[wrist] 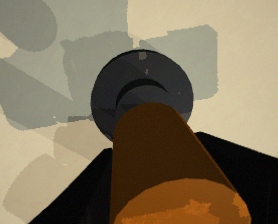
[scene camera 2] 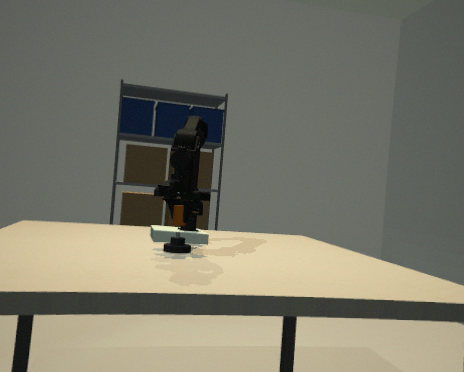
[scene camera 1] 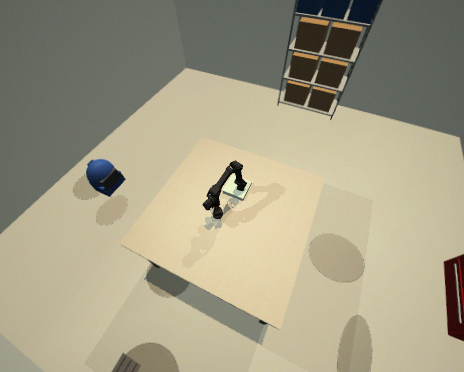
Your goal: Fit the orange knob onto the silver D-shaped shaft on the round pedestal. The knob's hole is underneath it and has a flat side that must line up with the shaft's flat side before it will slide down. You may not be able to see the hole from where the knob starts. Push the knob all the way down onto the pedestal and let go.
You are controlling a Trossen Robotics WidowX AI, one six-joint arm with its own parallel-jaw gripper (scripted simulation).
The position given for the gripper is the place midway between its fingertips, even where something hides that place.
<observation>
The gripper (scene camera 2: 179, 222) holds an orange knob (wrist: 158, 162). Further things: a round pedestal (wrist: 135, 77).
The gripper also shows in the wrist view (wrist: 153, 148).
</observation>
